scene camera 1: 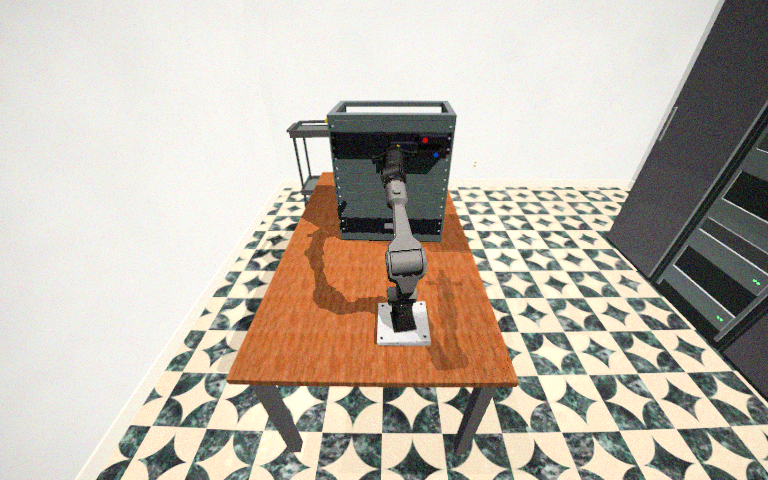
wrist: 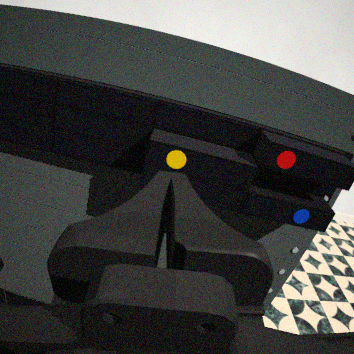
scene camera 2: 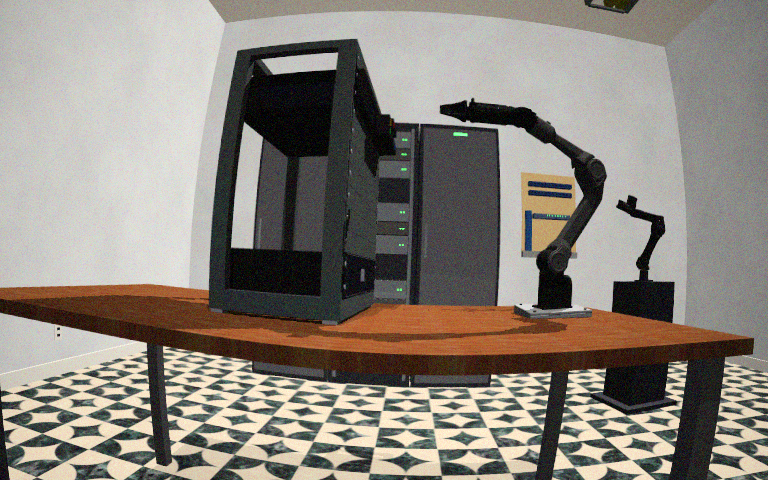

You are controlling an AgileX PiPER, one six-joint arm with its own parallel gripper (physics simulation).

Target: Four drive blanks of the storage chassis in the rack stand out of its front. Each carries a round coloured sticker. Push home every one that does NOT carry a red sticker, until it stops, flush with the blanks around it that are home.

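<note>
In the wrist view, the yellow-stickered blank (wrist: 215, 170) (scene camera 1: 398, 146) stands out of the storage chassis (scene camera 1: 353, 145) (wrist: 65, 110). The red-stickered blank (wrist: 310, 167) (scene camera 1: 425, 139) stands out to its right. The blue-stickered blank (wrist: 280, 207) (scene camera 1: 435, 154) stands out below the red one. The fourth blank's sticker does not show; my gripper covers the area below the yellow sticker. My gripper (wrist: 169, 189) (scene camera 2: 441, 108) is shut and empty, its tips overlapping the view just under the yellow sticker. In scene camera 2 a gap separates the tips from the protruding blanks (scene camera 2: 387, 126).
The rack (scene camera 1: 390, 122) (scene camera 2: 334, 226) (wrist: 150, 75) stands on the wooden table (scene camera 1: 317, 350) (scene camera 2: 453, 345). A trolley (scene camera 1: 308, 134) stands behind it at the left. Tall cabinets (scene camera 1: 651, 158) (scene camera 2: 458, 226) stand beyond the table. Another small arm (scene camera 2: 656, 226) stands on a black pedestal (scene camera 2: 640, 339).
</note>
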